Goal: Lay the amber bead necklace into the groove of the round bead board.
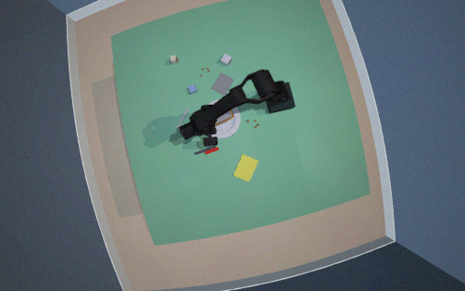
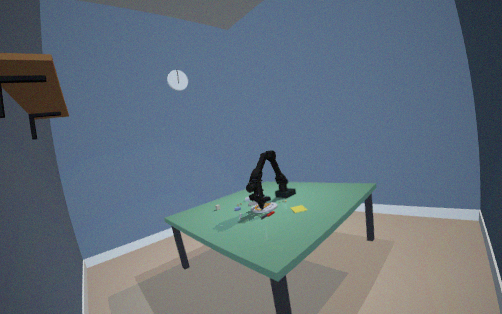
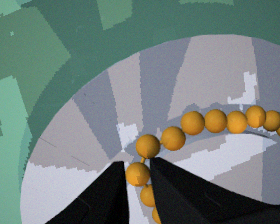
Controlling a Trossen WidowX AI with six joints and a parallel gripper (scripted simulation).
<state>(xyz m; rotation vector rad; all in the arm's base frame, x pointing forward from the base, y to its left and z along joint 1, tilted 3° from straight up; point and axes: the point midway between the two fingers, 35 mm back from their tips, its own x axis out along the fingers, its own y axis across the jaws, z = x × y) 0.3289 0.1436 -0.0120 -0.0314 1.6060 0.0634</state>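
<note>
My gripper tip is now 5 cm past the round grey bead board, 4 cm to the left of it and 1 cm above it. From my gripper tip the other things lie so: grey rod 16 cm ahead, 5 cm to the right, 1 cm below; then blue block 10 cm ahead, 21 cm to the right, 1 cm below; then red-handled tool 2 cm ahead, 12 cm to the left, 1 cm below.
</note>
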